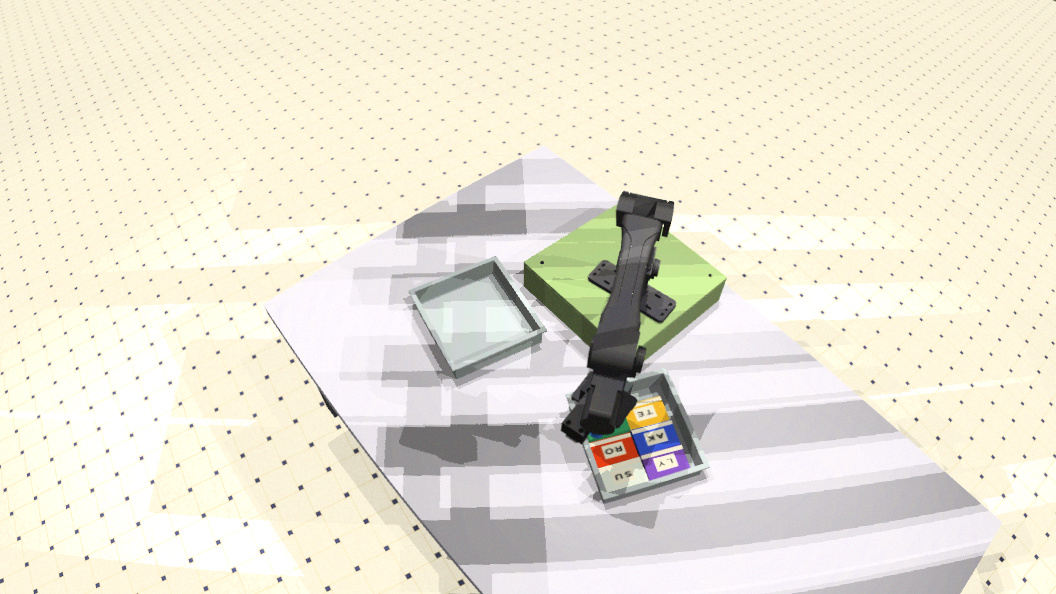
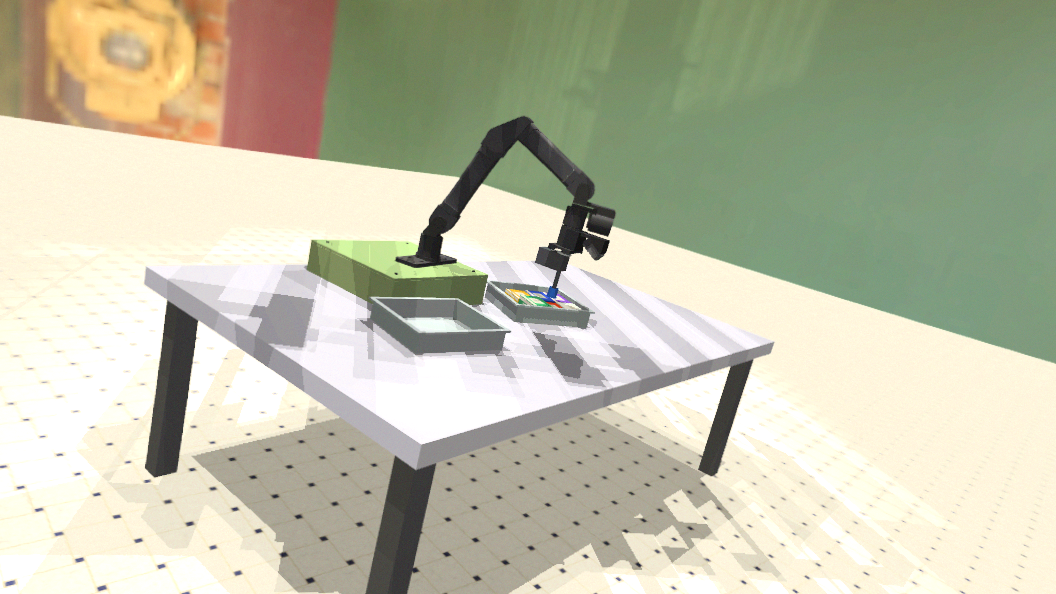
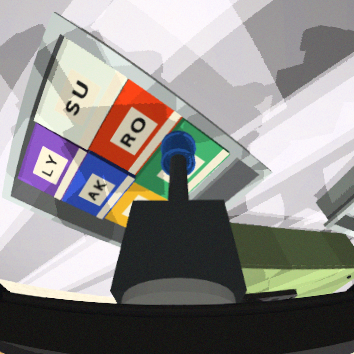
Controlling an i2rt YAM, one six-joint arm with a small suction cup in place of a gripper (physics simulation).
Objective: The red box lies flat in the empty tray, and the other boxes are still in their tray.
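Places are measured from the arm's base along level axes (x ahead, y left, z up), in metres.
Pixels of known places: hand, its tool point: (image 2: 551,296) (image 3: 177,146); arm's base, origin of its link: (image 2: 427,261) (image 3: 243,300).
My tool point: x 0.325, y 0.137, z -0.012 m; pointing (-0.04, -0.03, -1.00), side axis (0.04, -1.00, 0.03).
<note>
For each thing: its top centre in the pictures, then the offset to it from my tool point. "pt": a spot on its surface instead. Level surfaces: height alone.
- red box, centre of its top: (image 3: 132,132) (image 1: 613,450) 0.004 m back, 0.043 m left, 0.037 m down
- filled tray, centre of its top: (image 3: 123,186) (image 1: 637,430) (image 2: 538,295) 0.064 m back, 0.058 m left, 0.024 m down
- white SU box, centre of its top: (image 3: 76,98) (image 1: 623,475) (image 2: 572,307) 0.031 m ahead, 0.091 m left, 0.033 m down
- purple LY box, centre of its top: (image 3: 49,166) (image 1: 665,462) (image 2: 556,297) 0.044 m back, 0.143 m left, 0.034 m down
- blue AK box, centre of its top: (image 3: 95,190) (image 1: 655,437) (image 2: 539,295) 0.079 m back, 0.095 m left, 0.033 m down
- yellow TE box, centre of its top: (image 3: 139,209) (image 1: 645,413) (image 2: 521,294) 0.113 m back, 0.046 m left, 0.035 m down
- green box, a spot on its surface: (image 3: 212,147) pt 0.014 m back, 0.035 m right, 0.024 m down
- empty tray, centre of its top: (image 1: 475,309) (image 2: 440,313) 0.090 m back, 0.391 m right, 0.024 m down
- table, height of its surface: 0.074 m down
The red box (image 1: 613,451) (image 3: 132,131), marked RO, lies flat in the filled tray (image 1: 683,422) (image 2: 553,318) (image 3: 75,220). With it lie the white SU box (image 1: 624,476) (image 3: 75,95), the purple LY box (image 1: 665,463) (image 3: 50,164), the blue AK box (image 1: 655,437) (image 3: 97,189), the yellow TE box (image 1: 645,412) (image 3: 129,200) and the green box (image 1: 622,427) (image 3: 212,147). The empty tray (image 1: 476,317) (image 2: 457,342) stands apart. My suction cup (image 2: 552,293) (image 3: 178,147) is open, holding nothing. It appears over the green box beside the red one; contact cannot be told.
The arm's base stands on a green block (image 1: 686,284) (image 2: 369,279) (image 3: 295,250) behind the trays. The filled tray's raised walls surround the boxes. The table (image 1: 738,517) (image 2: 354,384) carries both trays and the block.
</note>
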